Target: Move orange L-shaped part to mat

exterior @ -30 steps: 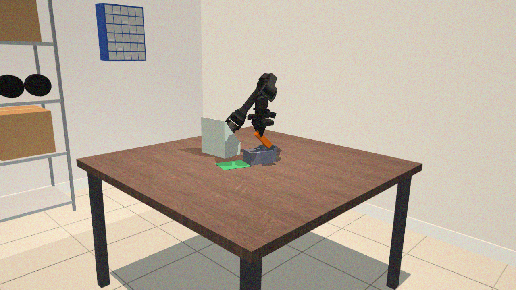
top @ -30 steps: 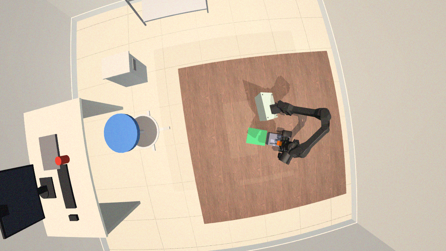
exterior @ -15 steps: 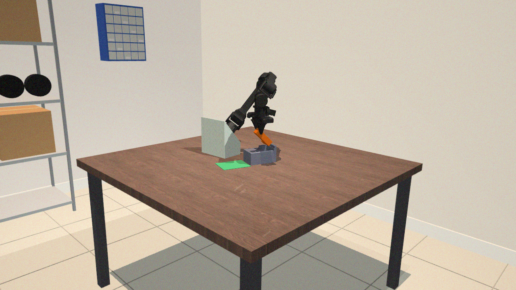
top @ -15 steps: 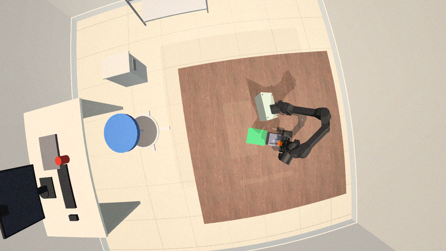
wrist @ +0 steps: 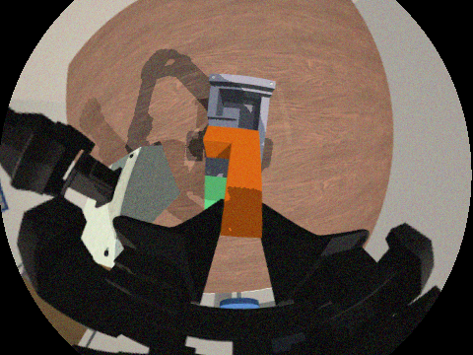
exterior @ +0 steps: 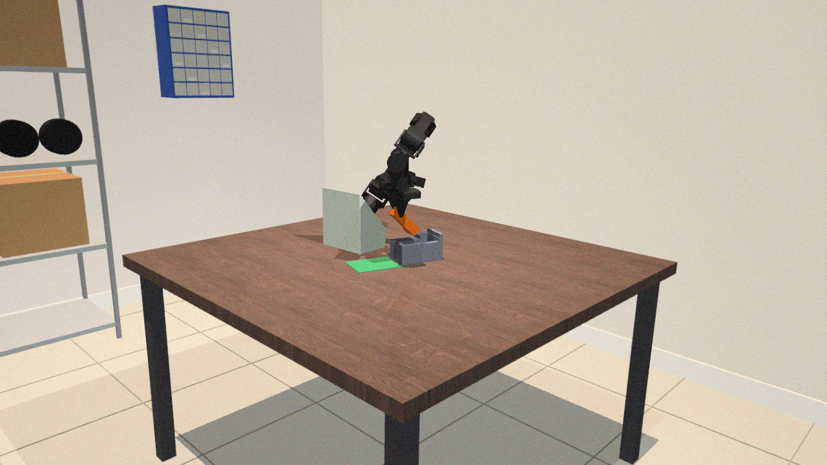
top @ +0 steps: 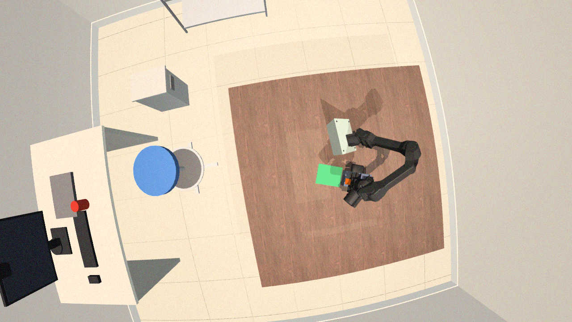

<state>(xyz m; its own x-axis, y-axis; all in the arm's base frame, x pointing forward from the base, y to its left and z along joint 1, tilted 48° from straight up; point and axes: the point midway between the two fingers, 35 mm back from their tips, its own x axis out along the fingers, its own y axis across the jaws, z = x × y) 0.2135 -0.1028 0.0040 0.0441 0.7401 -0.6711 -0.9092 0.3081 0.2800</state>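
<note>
Right now my gripper tip is 40 mm past the green mat, 70 mm to the left of it and 170 mm above it. Also, from my gripper tip: orange L-shaped part (40 mm to the left, 30 mm below).
</note>
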